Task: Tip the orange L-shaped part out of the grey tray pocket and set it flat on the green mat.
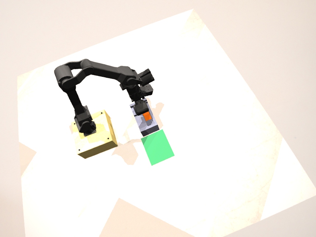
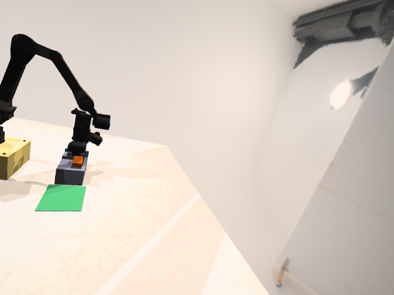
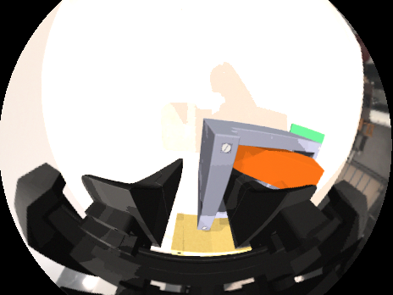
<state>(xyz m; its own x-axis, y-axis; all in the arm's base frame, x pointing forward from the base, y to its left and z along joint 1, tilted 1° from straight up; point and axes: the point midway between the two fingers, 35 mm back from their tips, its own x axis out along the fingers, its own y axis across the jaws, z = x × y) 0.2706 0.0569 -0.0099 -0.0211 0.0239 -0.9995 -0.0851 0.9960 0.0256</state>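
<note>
Now: the orange L-shaped part 6 cm to the right of my gripper tip. The rest, counted from my gripper tip: green mat: 23 cm to the right, 6 cm below, 2 cm ahead.
</note>
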